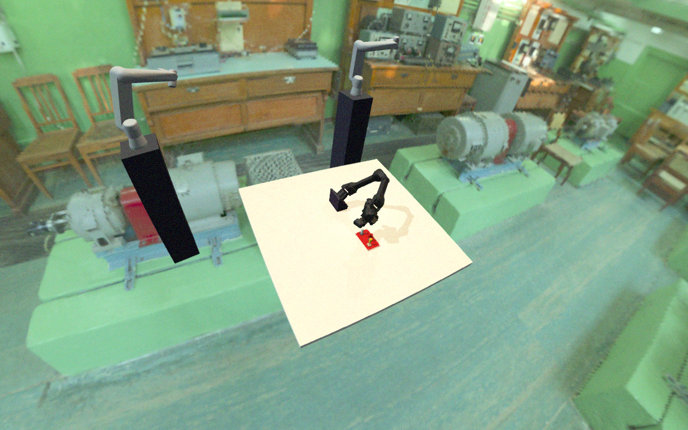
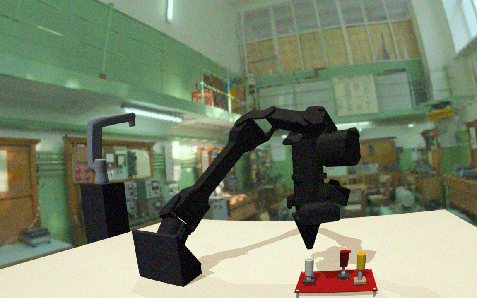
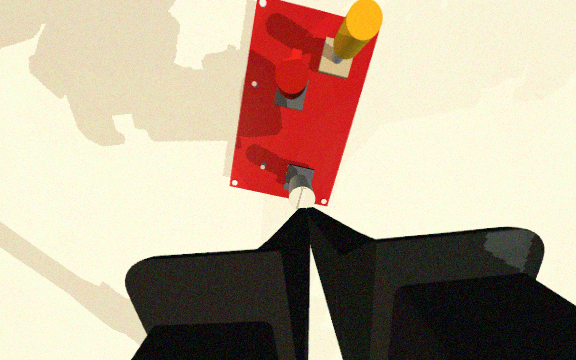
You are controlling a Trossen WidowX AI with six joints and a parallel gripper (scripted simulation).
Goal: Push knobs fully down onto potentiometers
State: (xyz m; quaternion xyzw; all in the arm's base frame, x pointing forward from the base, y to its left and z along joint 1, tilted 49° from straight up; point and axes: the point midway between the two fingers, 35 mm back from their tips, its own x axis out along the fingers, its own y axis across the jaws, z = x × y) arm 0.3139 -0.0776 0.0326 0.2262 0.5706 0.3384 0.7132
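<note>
Right now my gripper tip is 4 cm above the grey knob. Also, from my gripper tip: red knob: 7 cm ahead, 3 cm below, 2 cm to the left.
</note>
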